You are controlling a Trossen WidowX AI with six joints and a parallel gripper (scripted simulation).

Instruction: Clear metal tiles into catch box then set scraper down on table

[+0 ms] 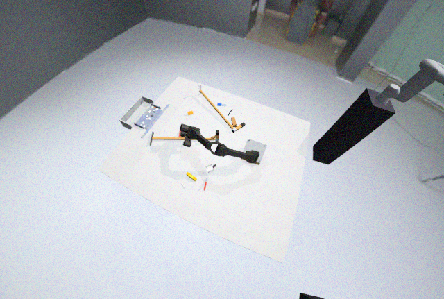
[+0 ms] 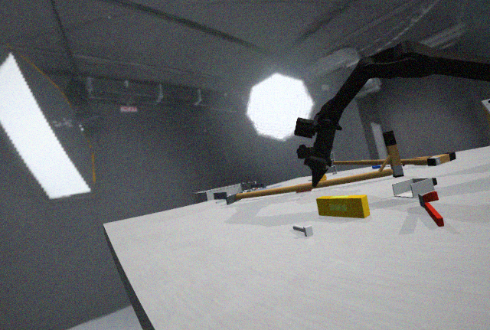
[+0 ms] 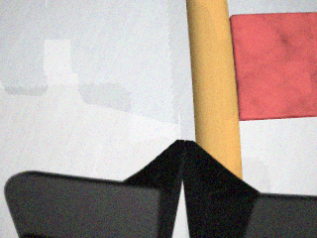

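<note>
My gripper tip is now 2 cm short of the long scraper, 1 cm to the left of it and 5 cm below it. From my gripper tip the other things lie so: metal bracket 29 cm behind, 16 cm to the left, 1 cm below; then orange piece 9 cm ahead, 29 cm to the right; then red block 6 cm ahead, 5 cm to the right, 1 cm below.
</note>
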